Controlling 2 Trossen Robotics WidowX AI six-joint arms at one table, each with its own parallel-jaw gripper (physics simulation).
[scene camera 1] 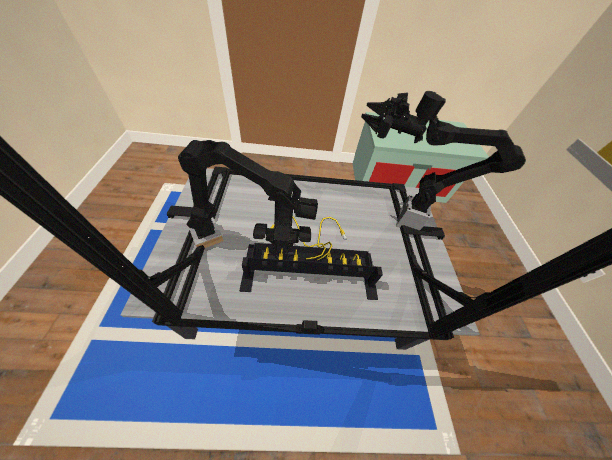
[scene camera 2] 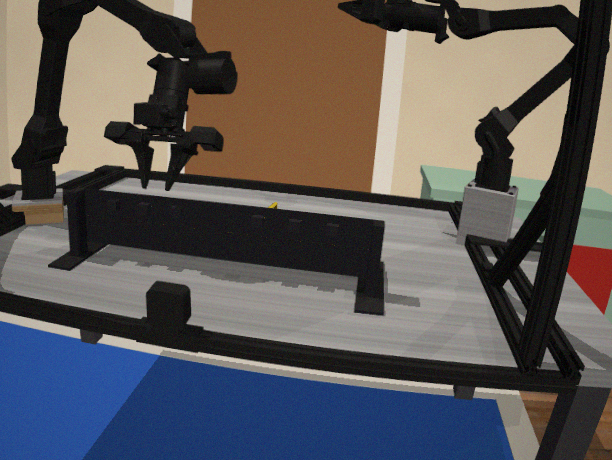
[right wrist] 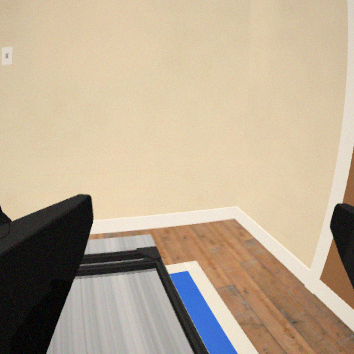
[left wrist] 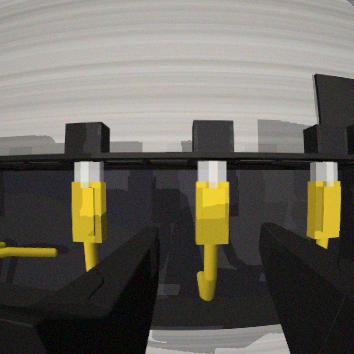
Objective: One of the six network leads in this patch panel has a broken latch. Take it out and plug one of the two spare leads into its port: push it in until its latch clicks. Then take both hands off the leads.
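The black patch panel stands on the table with yellow leads in two groups of three. In the left wrist view, three leads sit in their ports; I cannot tell which latch is broken. My left gripper is open, pointing down above the panel's left group, its fingers on either side of the middle lead and holding nothing. A loose spare lead curves behind the panel, its clear plug toward the right. My right gripper is open and empty, raised far behind the panel.
A bit of yellow cable shows beside the left gripper's wrist, mostly hidden. The table has a black frame with slanting posts. A small black block sits on its front rail. A green and red cabinet stands behind.
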